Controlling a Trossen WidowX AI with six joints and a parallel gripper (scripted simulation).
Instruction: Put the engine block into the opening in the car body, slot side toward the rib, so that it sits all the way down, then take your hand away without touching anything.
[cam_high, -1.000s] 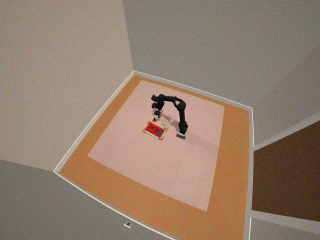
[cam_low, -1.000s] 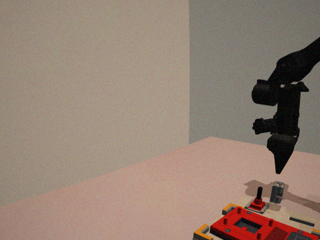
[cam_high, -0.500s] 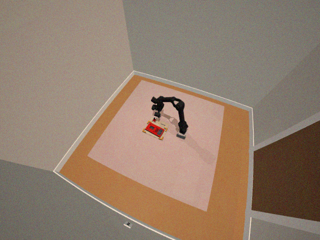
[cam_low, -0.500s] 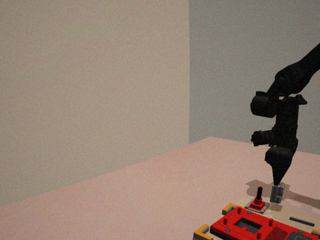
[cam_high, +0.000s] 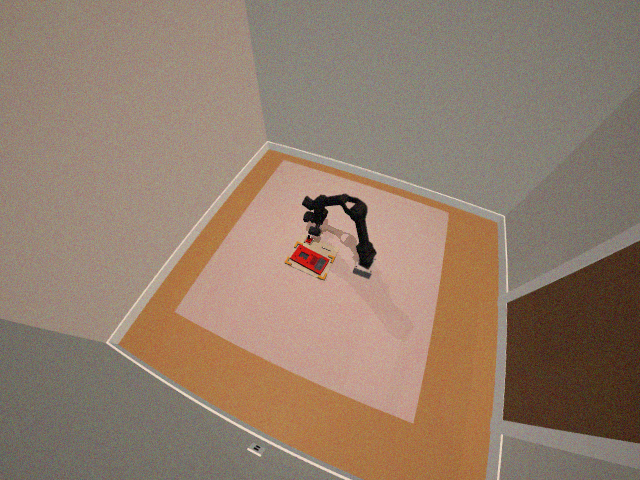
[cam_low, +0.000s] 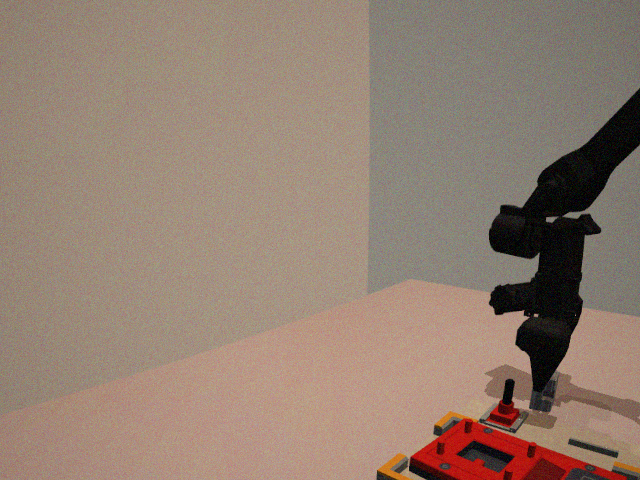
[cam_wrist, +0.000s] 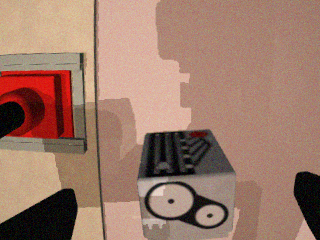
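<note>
My gripper tip is 2 cm above the grey engine block and 1 cm past it. Also, from my gripper tip: black upright peg: 7 cm to the left, 1 cm below, 1 cm ahead.
</note>
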